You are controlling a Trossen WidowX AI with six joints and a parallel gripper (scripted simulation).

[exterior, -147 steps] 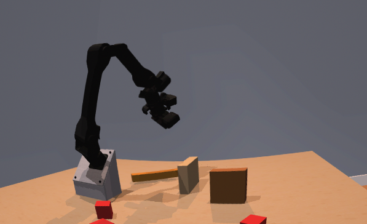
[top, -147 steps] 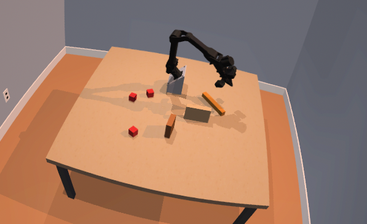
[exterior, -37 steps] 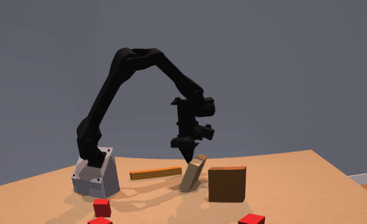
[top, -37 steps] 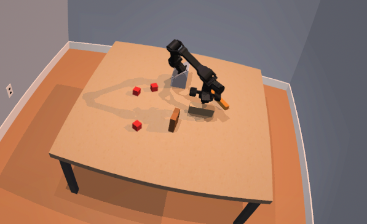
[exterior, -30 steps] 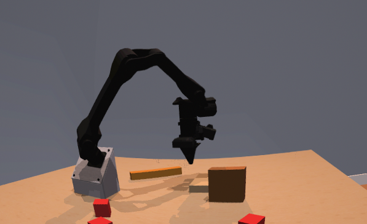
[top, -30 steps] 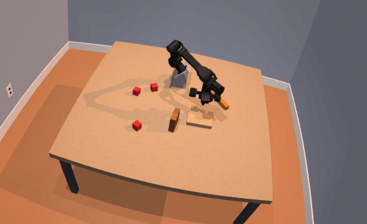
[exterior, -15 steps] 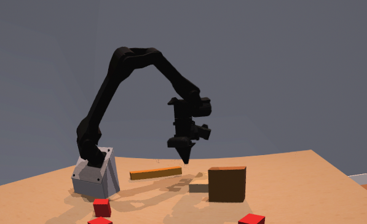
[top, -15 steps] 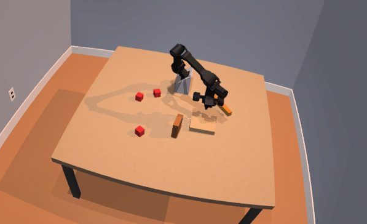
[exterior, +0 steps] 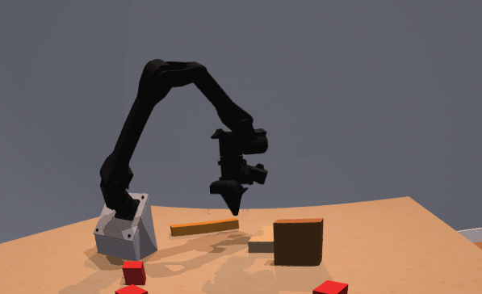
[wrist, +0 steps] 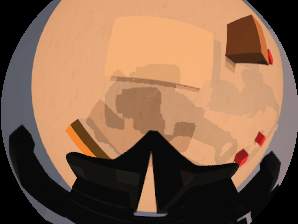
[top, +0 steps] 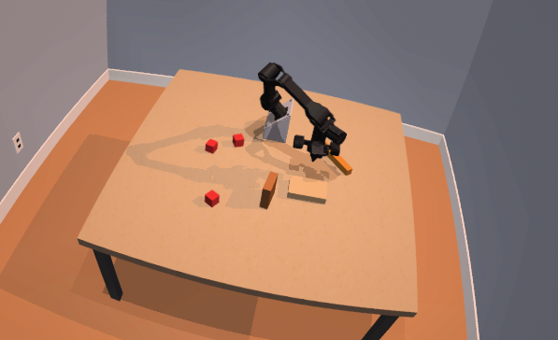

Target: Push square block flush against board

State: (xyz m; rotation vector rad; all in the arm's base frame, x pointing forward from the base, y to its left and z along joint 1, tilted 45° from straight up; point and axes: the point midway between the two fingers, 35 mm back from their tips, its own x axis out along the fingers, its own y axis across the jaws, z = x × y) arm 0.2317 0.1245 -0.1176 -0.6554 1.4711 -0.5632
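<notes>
Now: the brown square block 190 mm ahead of my gripper tip, 140 mm to the right of it and 30 mm below it. Round my gripper tip: thin orange bar: 140 mm behind, 100 mm to the left, 70 mm below; tan board: 100 mm ahead, 70 mm below.
</notes>
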